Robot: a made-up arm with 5 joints.
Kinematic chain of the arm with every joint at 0, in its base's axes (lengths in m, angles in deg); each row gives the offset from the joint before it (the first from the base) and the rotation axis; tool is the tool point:
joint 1: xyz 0 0 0.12 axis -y
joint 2: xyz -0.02 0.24 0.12 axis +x
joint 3: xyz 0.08 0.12 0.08 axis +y
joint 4: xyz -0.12 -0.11 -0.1 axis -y
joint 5: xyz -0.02 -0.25 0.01 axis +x
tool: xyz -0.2 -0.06 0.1
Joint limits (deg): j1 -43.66..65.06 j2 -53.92..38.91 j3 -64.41..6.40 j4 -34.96..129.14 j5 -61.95..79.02
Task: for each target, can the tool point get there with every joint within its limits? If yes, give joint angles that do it. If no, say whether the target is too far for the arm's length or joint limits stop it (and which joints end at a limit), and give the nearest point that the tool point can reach.
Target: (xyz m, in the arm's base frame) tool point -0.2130 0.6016 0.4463
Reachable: no: joint limits stop it (at a limit: joint 2, joint 3, joint 4, joint 5) | nearest point -0.2341 0.3134 0.4787 | short by 0.291 m
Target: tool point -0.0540 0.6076 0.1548
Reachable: no: joint limits stop it (at a limit: joint 1, joint 2, joint 5) | nearest point -0.1989 0.2918 -0.0092 | short by 0.384 m
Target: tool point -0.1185 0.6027 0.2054
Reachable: no: joint limits stop it (at a limit: joint 1, joint 2, joint 5) | nearest point -0.2310 0.2764 0.0478 | short by 0.379 m
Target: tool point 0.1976 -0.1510 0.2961
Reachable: yes | joints 28.16 -28.04 -56.75 105.31 10.92
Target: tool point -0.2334 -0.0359 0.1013
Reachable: yes | joints -32.38 4.39 -11.69 68.16 -2.81
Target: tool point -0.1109 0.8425 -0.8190
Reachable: no: too far | nearest point -0.0176 0.2672 -0.1971 | short by 0.852 m
